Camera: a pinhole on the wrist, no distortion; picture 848 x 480 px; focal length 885.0 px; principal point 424.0 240.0 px. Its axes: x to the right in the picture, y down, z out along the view. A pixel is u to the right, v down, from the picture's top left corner.
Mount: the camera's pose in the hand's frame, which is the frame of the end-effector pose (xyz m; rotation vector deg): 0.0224 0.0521 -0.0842 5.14 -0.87 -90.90
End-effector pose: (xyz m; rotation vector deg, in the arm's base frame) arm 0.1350 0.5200 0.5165 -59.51 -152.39 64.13
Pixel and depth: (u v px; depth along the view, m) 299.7 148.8 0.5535
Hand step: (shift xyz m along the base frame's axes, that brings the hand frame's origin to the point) -0.0329 -0.2739 -0.3979
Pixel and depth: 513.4 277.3 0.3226
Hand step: -0.0820 -0.1330 -0.1784
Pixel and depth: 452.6 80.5 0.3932
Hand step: -0.0243 -0.2182 -0.2222
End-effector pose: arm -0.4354 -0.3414 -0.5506 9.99 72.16 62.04
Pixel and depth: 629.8 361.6 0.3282
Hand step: 0.2185 0.1162 0.0322
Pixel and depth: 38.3 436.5 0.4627
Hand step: 0.1875 0.3625 0.2247
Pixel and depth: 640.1 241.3 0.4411
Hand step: 0.3322 0.1059 0.0838
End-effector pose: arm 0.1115 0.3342 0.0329 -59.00 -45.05 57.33
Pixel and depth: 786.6 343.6 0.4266
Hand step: -0.2429 0.1182 0.2492
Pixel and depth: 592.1 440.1 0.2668
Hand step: -0.1367 0.1151 0.0767
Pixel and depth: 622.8 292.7 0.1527
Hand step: -0.0552 0.0423 0.0138
